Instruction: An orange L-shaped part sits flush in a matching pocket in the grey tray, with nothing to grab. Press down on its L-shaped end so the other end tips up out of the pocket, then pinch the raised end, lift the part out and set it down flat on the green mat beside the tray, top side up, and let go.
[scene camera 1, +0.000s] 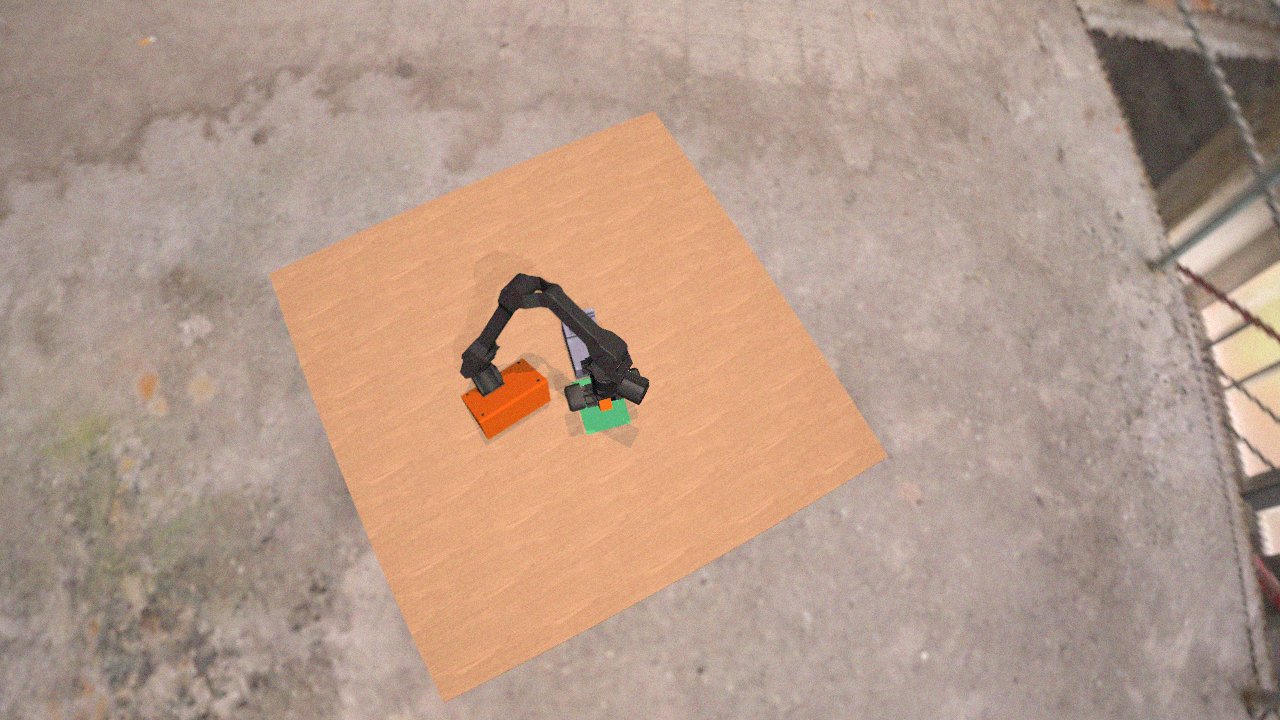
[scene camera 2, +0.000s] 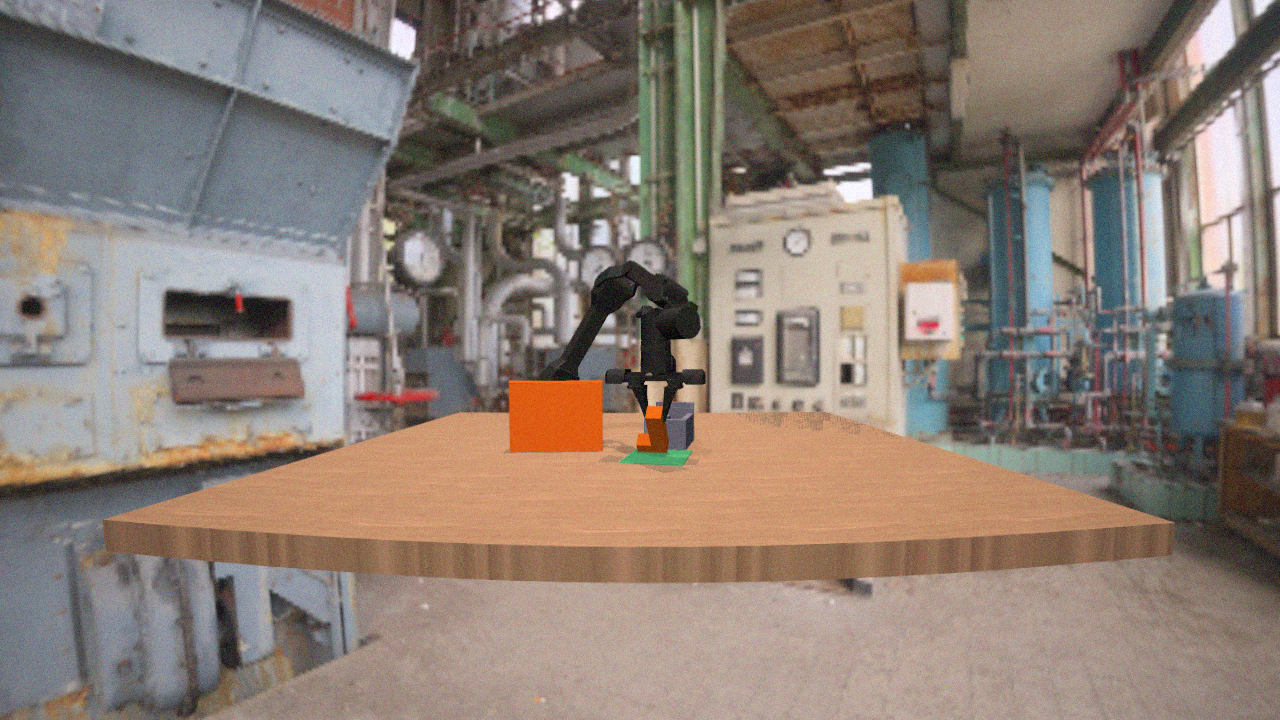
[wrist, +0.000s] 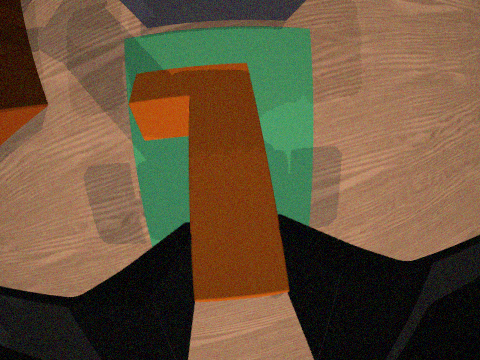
Scene:
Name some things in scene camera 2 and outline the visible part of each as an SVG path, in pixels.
The gripper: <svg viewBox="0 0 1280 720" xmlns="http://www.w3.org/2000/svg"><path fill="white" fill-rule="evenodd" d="M641 340L640 372L631 372L631 369L608 369L605 374L605 384L628 382L627 389L632 389L645 418L648 406L648 385L644 385L644 382L667 381L668 386L664 387L662 412L663 422L665 422L677 390L684 387L683 382L686 385L704 385L706 383L706 373L703 369L683 369L682 372L676 372L676 359L671 354L671 340Z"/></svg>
An orange L-shaped part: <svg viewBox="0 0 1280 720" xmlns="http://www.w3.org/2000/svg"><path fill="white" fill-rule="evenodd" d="M647 406L645 420L648 434L638 434L637 450L639 453L667 453L669 439L666 422L663 422L663 407Z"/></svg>

